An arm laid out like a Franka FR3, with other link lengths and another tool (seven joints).
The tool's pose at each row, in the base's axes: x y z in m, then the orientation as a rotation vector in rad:
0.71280, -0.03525, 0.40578, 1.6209, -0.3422, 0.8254
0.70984, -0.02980, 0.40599, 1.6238, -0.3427, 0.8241
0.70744, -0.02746, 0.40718, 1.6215, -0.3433, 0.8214
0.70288, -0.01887, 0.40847, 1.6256, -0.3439, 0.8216
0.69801, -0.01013, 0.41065, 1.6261, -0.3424, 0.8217
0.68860, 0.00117, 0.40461, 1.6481, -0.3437, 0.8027
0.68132, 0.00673, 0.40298, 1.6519, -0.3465, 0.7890
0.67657, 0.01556, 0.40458, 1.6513, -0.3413, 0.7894
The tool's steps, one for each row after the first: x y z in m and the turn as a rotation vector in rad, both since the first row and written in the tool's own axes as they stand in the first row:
-0.00073, 0.00077, -0.00611, 0.0021, -0.0021, -0.0003
-0.00109, 0.00262, -0.00913, -0.0010, -0.0031, -0.0017
-0.00152, 0.00447, -0.01875, 0.0026, -0.0049, -0.0010
-0.00152, 0.00713, -0.02864, 0.0034, -0.0042, -0.0018
-0.00971, 0.00603, -0.04222, 0.0168, -0.0241, -0.0113
-0.01469, 0.00816, -0.04979, 0.0153, -0.0348, -0.0176
-0.01499, 0.01030, -0.05971, 0.0161, -0.0315, -0.0207

